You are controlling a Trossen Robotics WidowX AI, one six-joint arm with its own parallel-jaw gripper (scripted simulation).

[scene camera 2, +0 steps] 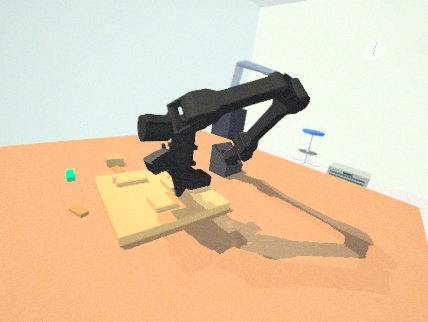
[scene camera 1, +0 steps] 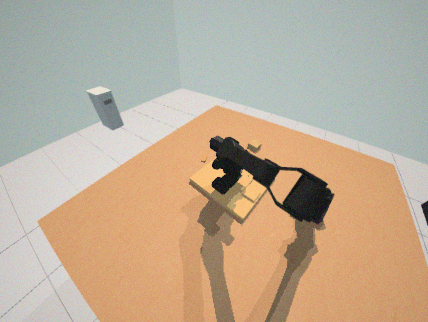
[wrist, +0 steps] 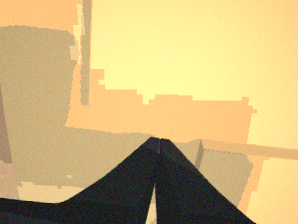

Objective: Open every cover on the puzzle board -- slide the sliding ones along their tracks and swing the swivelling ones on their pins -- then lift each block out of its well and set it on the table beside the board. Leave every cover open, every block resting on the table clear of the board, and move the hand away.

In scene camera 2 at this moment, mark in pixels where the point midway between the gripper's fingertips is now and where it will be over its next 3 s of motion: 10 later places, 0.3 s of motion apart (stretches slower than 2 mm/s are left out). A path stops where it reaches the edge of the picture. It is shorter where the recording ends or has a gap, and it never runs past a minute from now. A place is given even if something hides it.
My gripper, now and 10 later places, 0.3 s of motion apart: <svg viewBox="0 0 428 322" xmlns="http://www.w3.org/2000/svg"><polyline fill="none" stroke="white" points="178,196 178,198 175,198 173,199 169,200 166,200 162,202 159,203 156,203 152,204 150,205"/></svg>
